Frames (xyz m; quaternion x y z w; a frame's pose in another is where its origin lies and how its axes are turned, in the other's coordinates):
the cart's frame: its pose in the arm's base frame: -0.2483 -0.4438 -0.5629 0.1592 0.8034 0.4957 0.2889
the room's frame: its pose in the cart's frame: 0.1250 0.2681 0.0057 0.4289 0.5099 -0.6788 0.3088
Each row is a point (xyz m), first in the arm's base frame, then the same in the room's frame.
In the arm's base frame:
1: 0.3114 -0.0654 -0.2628
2: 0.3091 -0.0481 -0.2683
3: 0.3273 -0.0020 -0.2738
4: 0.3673 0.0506 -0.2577
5: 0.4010 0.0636 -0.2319
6: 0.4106 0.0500 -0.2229
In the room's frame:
1: -0.2531 -0.6464 0.0290
2: -0.2701 -0.6416 0.0240
3: -0.3163 -0.6550 0.0108
4: -0.3628 -0.6965 -0.0164
5: -0.3694 -0.7370 -0.0333
6: -0.3556 -0.7497 -0.0308

